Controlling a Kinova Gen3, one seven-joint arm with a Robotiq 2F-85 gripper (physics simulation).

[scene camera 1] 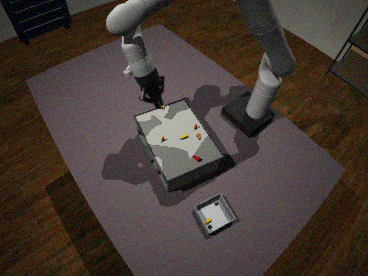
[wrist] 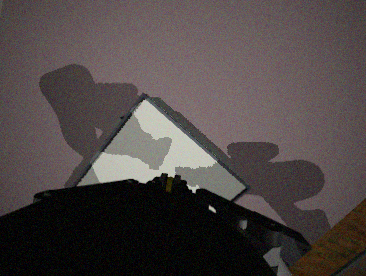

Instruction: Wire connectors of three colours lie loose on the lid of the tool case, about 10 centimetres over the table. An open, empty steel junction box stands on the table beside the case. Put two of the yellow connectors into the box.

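Places are measured from the arm's base along level axes (x right, y ahead, z up), in metres.
Pixels of known places: gripper, fingertip midpoint: (scene camera 1: 160, 106) (wrist: 170, 182); arm's base, origin of the base link: (scene camera 1: 255, 111).
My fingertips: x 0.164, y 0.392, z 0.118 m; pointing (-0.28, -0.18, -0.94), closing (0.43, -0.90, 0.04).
For each thing: its top centre in the pictures, then the offset to it from my fingertips. "pt": a spot on its surface instead. Level surfaces: height alone.
- second yellow connector, middle of its top: (scene camera 1: 184, 135) dx -0.126, dy -0.015, dz -0.043 m
- third yellow connector, middle of its top: (scene camera 1: 207, 220) dx -0.398, dy +0.081, dz -0.143 m
- open steel junction box, surface spot: (scene camera 1: 228, 207) pt dx -0.406, dy +0.000, dz -0.125 m
- red connector, middle of its top: (scene camera 1: 196, 156) dx -0.220, dy +0.002, dz -0.041 m
- table, its level: dz -0.160 m
My gripper (scene camera 1: 161, 105) (wrist: 170, 182) is shut on a yellow connector (scene camera 1: 163, 107) (wrist: 169, 185), which shows between the fingertips at the far end of the tool case lid (scene camera 1: 176, 167) (wrist: 112, 141). How high it is over the lid is hard to tell. A second yellow connector (scene camera 1: 184, 137) lies near the middle of the lid. A third yellow connector (scene camera 1: 208, 221) lies inside the open steel junction box (scene camera 1: 231, 206), near its left corner. The black gripper body hides the lower part of the wrist view.
Orange connectors (scene camera 1: 163, 139) (scene camera 1: 196, 127) (scene camera 1: 199, 136) lie around the middle yellow one on the lid. A red connector (scene camera 1: 197, 158) lies toward the lid's near end. The arm's base (scene camera 1: 240, 120) stands right of the case. A shelf unit stands at the right, beyond the table (scene camera 1: 85, 100).
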